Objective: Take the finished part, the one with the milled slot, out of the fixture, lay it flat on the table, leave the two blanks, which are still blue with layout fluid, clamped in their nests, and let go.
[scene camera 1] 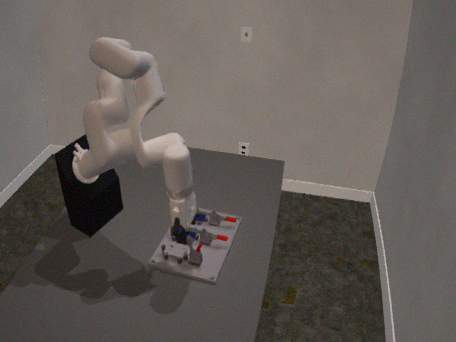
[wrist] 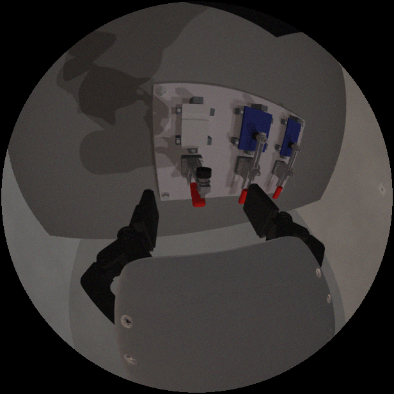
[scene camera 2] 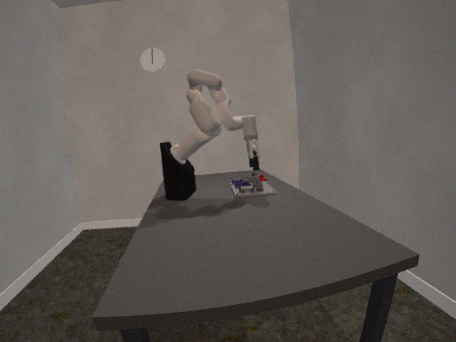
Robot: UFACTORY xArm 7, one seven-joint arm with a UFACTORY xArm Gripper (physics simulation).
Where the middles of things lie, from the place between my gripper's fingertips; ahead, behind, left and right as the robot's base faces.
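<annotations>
From my hand: finished part [wrist: 194, 123], 120 mm below, 20 mm to the left, 40 mm behind; fixture plate [scene camera 1: 214, 256], 140 mm below, 20 mm ahead, 110 mm to the left.
</annotations>
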